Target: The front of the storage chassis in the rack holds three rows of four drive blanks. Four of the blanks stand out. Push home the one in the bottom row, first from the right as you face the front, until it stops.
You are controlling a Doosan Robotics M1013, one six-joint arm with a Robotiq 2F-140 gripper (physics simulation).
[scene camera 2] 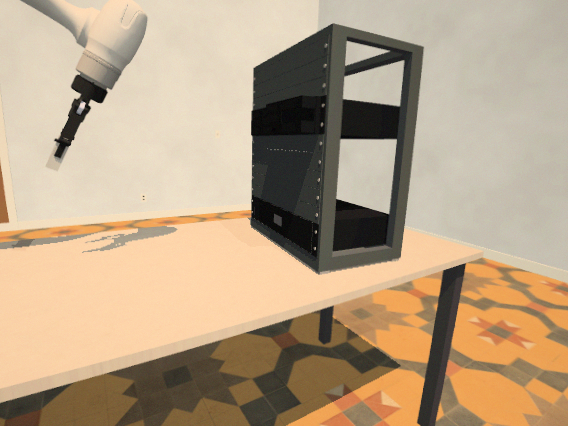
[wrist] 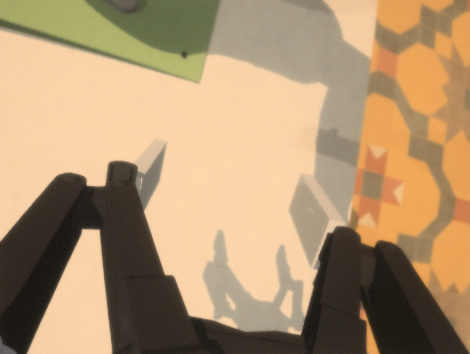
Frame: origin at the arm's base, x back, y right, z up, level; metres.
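Seen in the pictures: gripper, fingertip midpoint: (scene camera 2: 53,163) (wrist: 230,177).
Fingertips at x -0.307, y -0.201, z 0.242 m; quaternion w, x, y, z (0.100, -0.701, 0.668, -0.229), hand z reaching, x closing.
Note:
A point is followed by its place in that frame.
The dark rack (scene camera 2: 333,150) @(x -0.905, y 0.161, z 0.295 m) stands on the table. Its front faces left and is seen at a steep slant. A black chassis (scene camera 2: 287,120) @(x -0.862, y 0.014, z 0.369 m) sits in its upper half, with dark blocks standing out from its front. The single drive blanks are too dark to tell apart, so the bottom-row blank at the right cannot be made out. My gripper (scene camera 2: 59,156) @(x -0.307, y -0.201, z 0.242 m) (wrist: 230,177) @(x -0.307, y -0.201, z 0.242 m) hangs well to the left of the rack, high above the table, pointing down and to the left. Its light fingertip pads are partway apart with no object between them. The rack does not show in the wrist view.
A black unit (scene camera 2: 292,225) @(x -0.894, y 0.011, z 0.073 m) with a small grey label fills the rack's bottom. The pale table (scene camera 2: 150,300) @(x -0.482, y 0.111, z -0.023 m) (wrist: 240,125) @(x -0.192, y -0.275, z -0.022 m) reaches under the rack. A green plate (wrist: 75,25) @(x -0.131, y -0.022, z -0.005 m) lies at the upper left of the wrist view. The table's edge and the patterned floor (wrist: 425,200) are at the right.

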